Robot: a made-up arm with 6 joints. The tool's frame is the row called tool. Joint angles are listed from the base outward.
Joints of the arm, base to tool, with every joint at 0 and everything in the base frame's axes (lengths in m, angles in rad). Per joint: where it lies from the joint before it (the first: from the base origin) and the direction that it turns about. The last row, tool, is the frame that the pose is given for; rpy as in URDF.
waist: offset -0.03 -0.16 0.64 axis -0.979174 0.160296 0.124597
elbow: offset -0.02 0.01 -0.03 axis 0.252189 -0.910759 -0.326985
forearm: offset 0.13 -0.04 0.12 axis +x
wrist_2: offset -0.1 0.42 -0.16 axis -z
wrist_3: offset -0.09 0.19 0 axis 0.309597 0.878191 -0.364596
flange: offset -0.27 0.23 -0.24 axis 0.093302 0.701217 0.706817
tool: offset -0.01 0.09 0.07 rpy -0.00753 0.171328 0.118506
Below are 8 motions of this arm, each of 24 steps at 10 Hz.
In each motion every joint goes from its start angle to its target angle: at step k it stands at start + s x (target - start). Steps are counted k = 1, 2, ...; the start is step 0. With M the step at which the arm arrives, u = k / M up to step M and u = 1 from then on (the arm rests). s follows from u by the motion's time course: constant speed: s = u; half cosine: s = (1 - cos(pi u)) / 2; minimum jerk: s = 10 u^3 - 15 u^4 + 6 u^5.
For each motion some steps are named. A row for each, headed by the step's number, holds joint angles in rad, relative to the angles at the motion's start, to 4 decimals.
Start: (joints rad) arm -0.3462 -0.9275 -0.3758 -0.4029 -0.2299 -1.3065
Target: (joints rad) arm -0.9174 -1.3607 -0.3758 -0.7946 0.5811 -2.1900
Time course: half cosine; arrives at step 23
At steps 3, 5, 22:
3: -0.0236 -0.0179 0.0000 -0.0162 0.0336 -0.0366
5: -0.0641 -0.0486 0.0000 -0.0439 0.0909 -0.0991
22: -0.5685 -0.4312 0.0000 -0.3899 0.8072 -0.8794

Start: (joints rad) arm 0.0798 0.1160 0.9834 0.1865 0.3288 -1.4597
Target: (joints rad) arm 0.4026 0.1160 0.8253 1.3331 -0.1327 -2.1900
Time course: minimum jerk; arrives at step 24
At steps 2, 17, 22, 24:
2: 0.0016 0.0000 -0.0008 0.0058 -0.0023 -0.0037
17: 0.2737 0.0000 -0.1340 0.9721 -0.3912 -0.6191
22: 0.3212 0.0000 -0.1573 1.1408 -0.4592 -0.7266
24: 0.3228 0.0000 -0.1581 1.1466 -0.4615 -0.7303

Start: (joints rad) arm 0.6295 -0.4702 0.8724 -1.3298 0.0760 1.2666
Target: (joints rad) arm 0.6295 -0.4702 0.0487 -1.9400 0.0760 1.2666
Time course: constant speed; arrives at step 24
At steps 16, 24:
16: 0.0000 0.0000 -0.5491 -0.4068 0.0000 0.0000
24: 0.0000 0.0000 -0.8237 -0.6102 0.0000 0.0000

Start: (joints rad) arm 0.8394 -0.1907 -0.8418 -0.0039 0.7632 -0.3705
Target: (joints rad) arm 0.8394 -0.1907 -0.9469 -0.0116 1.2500 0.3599
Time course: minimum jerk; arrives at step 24
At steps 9, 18, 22, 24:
9: 0.0000 0.0000 -0.0289 -0.0021 0.1340 0.2010
18: 0.0000 0.0000 -0.0942 -0.0069 0.4364 0.6548
22: 0.0000 0.0000 -0.1046 -0.0077 0.4843 0.7267
24: 0.0000 0.0000 -0.1051 -0.0077 0.4868 0.7304

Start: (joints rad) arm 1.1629 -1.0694 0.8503 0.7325 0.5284 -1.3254
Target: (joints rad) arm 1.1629 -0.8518 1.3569 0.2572 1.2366 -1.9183
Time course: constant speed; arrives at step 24
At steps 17, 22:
17: 0.0000 0.1541 0.3588 -0.3367 0.5016 -0.4200
22: 0.0000 0.1995 0.4644 -0.4357 0.6492 -0.5435

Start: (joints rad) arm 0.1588 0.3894 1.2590 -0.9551 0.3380 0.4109
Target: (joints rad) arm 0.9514 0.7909 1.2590 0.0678 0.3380 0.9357
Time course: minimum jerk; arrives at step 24
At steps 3, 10, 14, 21, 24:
3: 0.0127 0.0064 0.0000 0.0164 0.0000 0.0084
10: 0.2747 0.1392 0.0000 0.3546 0.0000 0.1819
14: 0.5179 0.2623 0.0000 0.6683 0.0000 0.3429
21: 0.7799 0.3951 0.0000 1.0065 0.0000 0.5164
24: 0.7926 0.4015 0.0000 1.0229 0.0000 0.5248

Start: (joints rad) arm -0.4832 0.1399 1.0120 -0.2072 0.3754 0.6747
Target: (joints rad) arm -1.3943 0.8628 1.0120 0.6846 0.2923 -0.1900
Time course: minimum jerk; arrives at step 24
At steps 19, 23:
19: -0.8523 0.6763 0.0000 0.8343 -0.0777 -0.8089
23: -0.9105 0.7224 0.0000 0.8912 -0.0830 -0.8641

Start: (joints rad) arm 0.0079 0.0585 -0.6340 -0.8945 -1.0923 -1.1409
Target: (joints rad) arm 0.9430 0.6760 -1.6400 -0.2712 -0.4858 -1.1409
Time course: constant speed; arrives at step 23
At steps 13, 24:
13: 0.5285 0.3490 -0.5686 0.3523 0.3428 0.0000
24: 0.9351 0.6175 -1.0060 0.6233 0.6065 0.0000

